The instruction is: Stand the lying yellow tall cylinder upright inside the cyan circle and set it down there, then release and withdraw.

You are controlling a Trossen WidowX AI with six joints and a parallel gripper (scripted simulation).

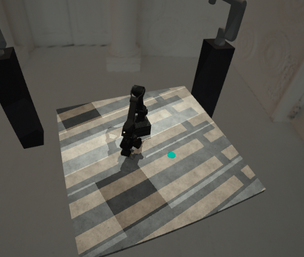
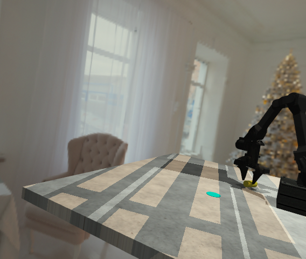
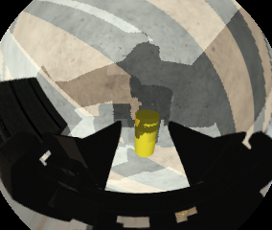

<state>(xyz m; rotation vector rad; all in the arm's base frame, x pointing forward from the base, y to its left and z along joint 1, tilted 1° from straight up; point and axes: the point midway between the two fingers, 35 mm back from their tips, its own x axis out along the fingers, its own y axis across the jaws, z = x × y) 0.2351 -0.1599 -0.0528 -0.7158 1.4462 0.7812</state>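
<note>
The cyan circle is 100 mm ahead of my gripper tip, 300 mm to the left of it and 20 mm below it. The rest, counted from my gripper tip: yellow tall cylinder: 10 mm behind, 20 mm to the right, 10 mm below.
</note>
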